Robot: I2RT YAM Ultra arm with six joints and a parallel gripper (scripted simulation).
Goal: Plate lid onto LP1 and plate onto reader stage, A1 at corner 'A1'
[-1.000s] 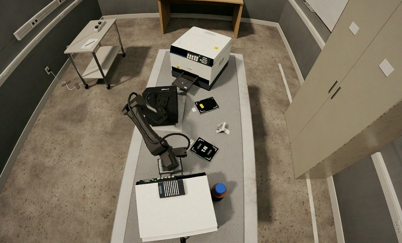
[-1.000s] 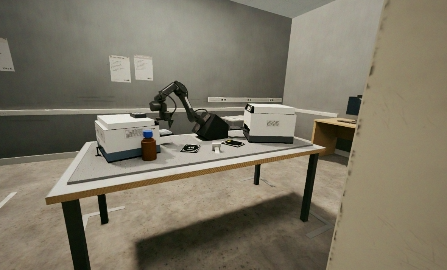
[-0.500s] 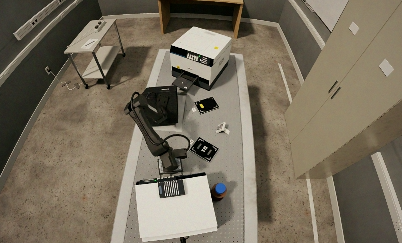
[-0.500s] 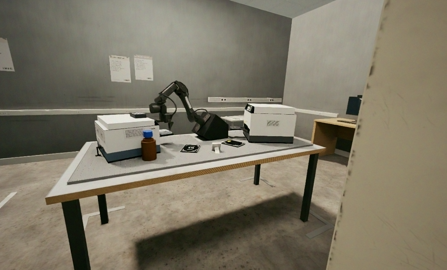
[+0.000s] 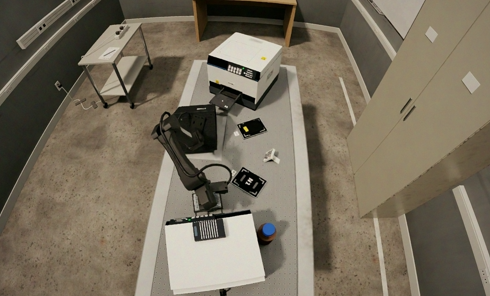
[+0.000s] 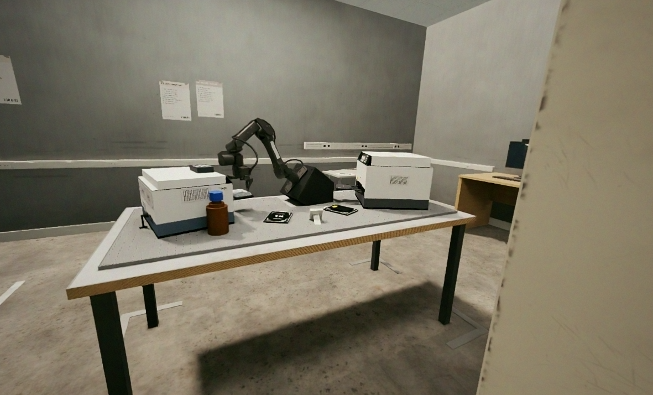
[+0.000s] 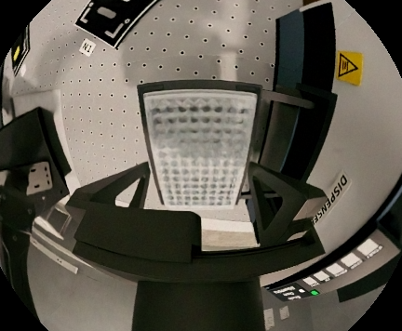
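Right now the well plate is 1 cm below my hand. Round my hand: blue-capped bottle: 30 cm ahead, 13 cm to the right; then black plate: 18 cm ahead, 54 cm to the left, 10 cm below.
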